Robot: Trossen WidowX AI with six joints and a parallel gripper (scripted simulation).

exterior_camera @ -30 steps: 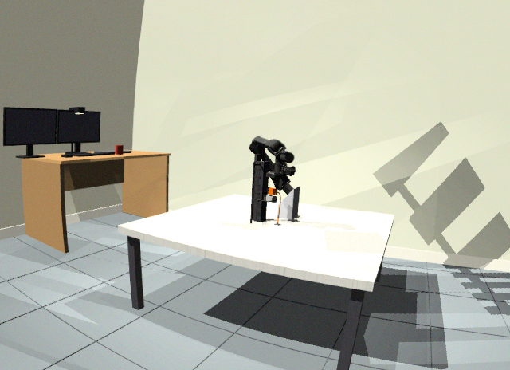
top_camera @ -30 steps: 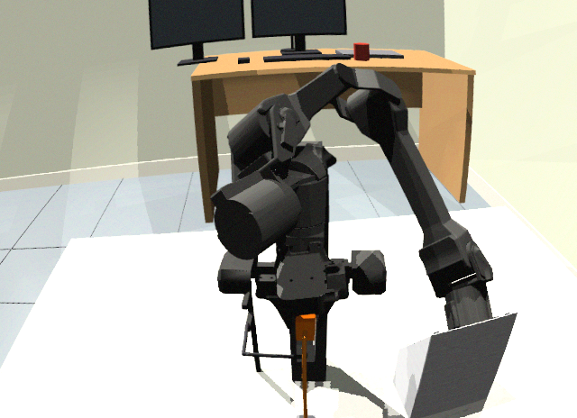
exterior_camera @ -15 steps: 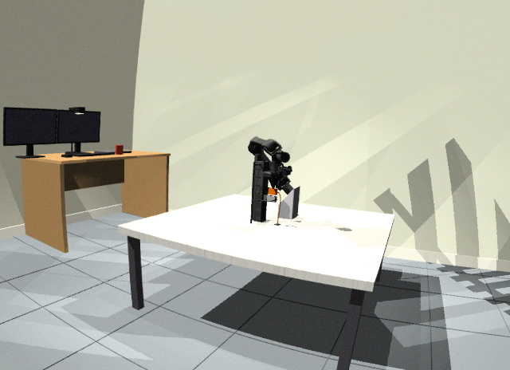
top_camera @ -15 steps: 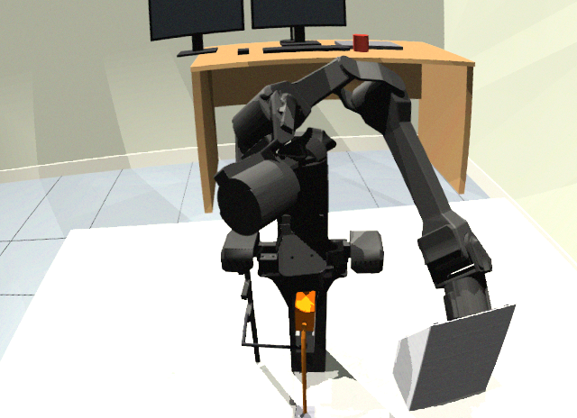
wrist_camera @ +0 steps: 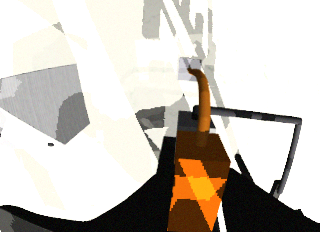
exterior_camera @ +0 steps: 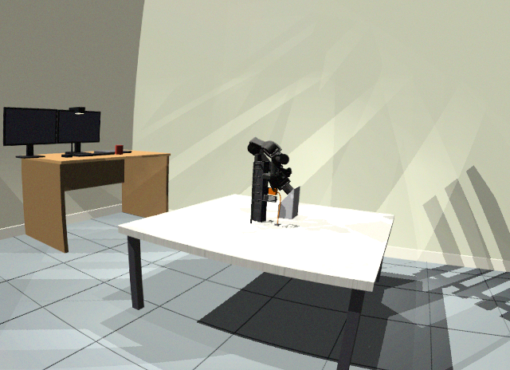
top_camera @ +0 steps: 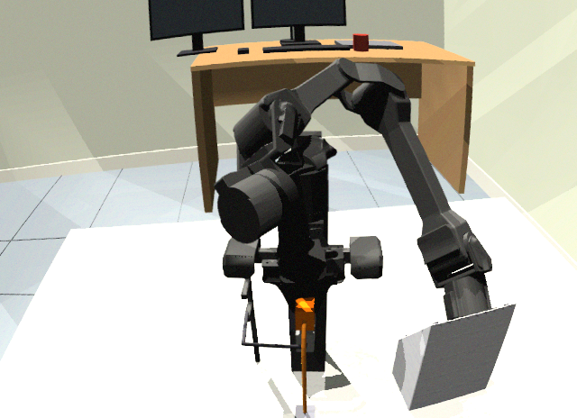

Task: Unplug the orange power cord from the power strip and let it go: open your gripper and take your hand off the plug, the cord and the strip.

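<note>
Now: gripper tip 3 cm to the left of the orange plug.
</note>
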